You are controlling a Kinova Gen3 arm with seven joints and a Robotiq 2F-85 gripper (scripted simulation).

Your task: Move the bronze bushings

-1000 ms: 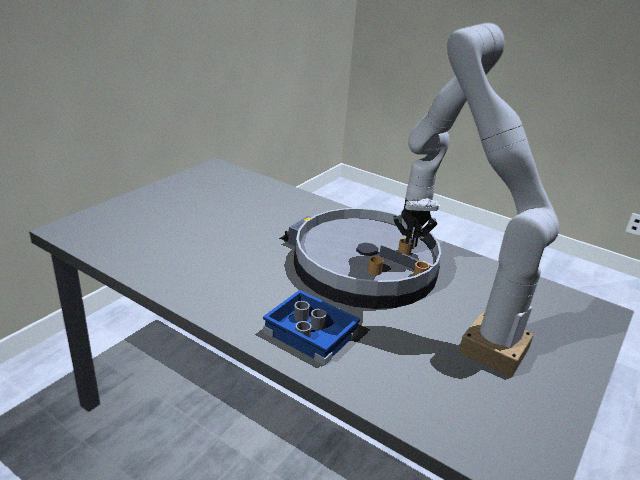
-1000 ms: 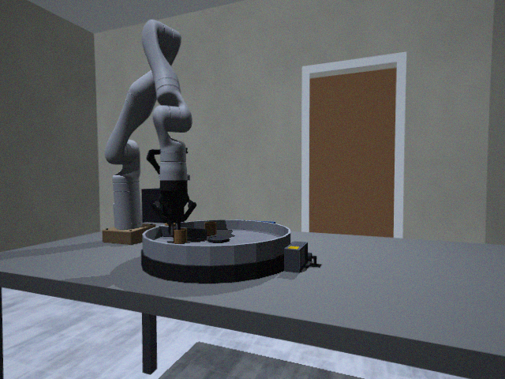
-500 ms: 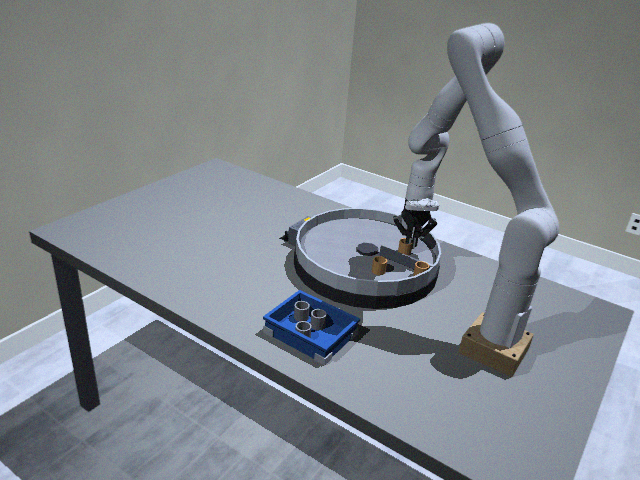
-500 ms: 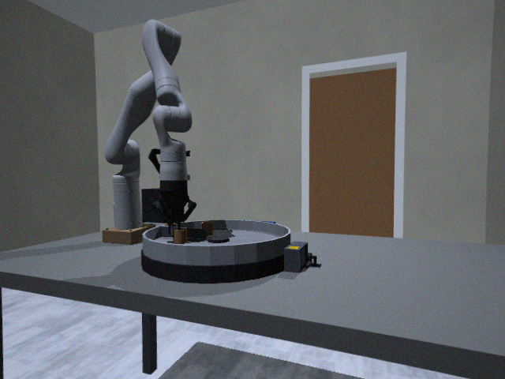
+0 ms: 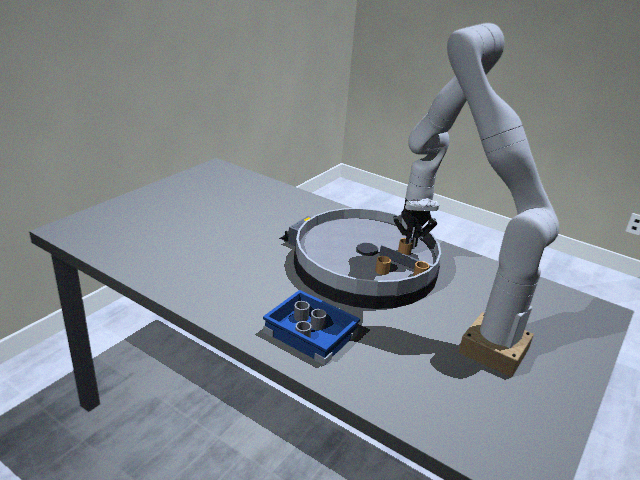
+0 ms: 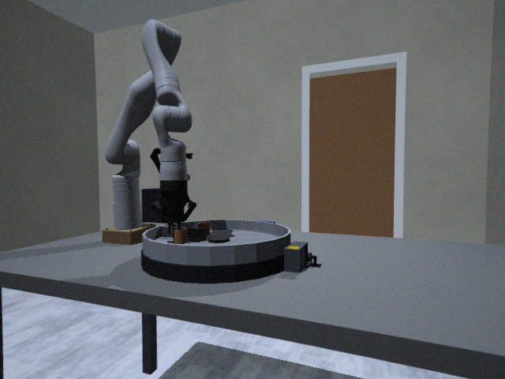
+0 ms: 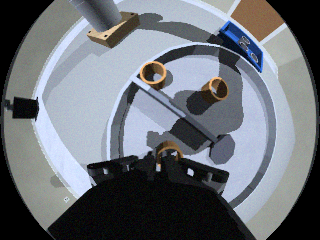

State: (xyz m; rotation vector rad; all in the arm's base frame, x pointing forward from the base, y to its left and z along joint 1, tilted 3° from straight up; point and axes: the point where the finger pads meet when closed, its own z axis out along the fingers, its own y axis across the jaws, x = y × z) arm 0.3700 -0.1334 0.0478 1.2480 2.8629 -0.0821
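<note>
Now: hand 9 cm short of the turntable disc, 9 cm to the right of it and 4 cm above it.
</note>
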